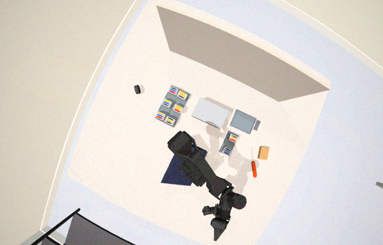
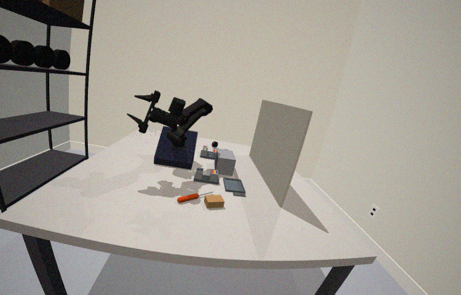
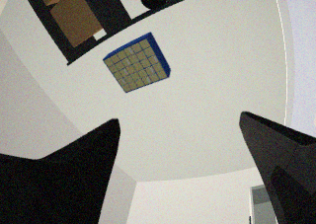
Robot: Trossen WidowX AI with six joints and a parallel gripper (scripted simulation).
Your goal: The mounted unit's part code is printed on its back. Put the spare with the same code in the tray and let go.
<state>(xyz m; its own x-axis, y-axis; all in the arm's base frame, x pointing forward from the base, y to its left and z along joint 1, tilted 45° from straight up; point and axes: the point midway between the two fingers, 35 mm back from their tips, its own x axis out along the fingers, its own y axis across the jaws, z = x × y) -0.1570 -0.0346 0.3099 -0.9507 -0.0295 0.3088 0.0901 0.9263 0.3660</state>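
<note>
My gripper tip is now 42 cm short of the tan block, 11 cm to the left of it and 31 cm above it. From my gripper tip the other things lie so: grey-blue tray 52 cm ahead, 8 cm to the left, 32 cm below; grey panel 71 cm ahead, 29 cm to the left, 10 cm below.
</note>
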